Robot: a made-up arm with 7 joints.
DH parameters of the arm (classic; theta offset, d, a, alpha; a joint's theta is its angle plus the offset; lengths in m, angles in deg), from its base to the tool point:
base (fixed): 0 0 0 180
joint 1: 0 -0.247 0 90
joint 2: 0 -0.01 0 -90
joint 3: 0 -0.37 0 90
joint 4: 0 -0.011 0 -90
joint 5: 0 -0.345 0 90
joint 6: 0 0 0 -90
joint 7: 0 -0.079 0 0
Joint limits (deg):
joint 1: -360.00..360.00
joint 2: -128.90..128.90
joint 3: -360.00..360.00
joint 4: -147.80..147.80
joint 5: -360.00..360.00
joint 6: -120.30..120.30
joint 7: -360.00..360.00
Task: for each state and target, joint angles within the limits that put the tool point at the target. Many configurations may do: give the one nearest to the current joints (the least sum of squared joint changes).
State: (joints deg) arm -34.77 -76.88 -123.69 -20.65 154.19 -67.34 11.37
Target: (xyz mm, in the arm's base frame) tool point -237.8 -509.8 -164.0
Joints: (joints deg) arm -45.54 -128.90 -105.85 -40.62 143.72 -92.31 11.37
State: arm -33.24 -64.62 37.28 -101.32 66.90 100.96 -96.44
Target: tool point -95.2 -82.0 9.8
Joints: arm -40.61 -88.42 23.58 -141.32 76.47 96.45 -96.44
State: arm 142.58 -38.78 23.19 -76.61 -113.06 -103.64 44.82
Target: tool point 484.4 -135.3 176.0
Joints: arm 178.96 -59.43 40.84 -93.26 -110.84 -99.94 44.82
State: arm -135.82 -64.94 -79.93 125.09 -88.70 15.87 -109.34
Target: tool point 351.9 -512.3 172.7
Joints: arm -162.25 -86.57 -102.99 74.07 -91.59 17.75 -109.34
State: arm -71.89 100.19 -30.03 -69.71 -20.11 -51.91 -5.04
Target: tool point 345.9 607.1 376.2
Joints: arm -75.83 100.87 -29.32 -42.25 -21.25 -41.10 -5.04
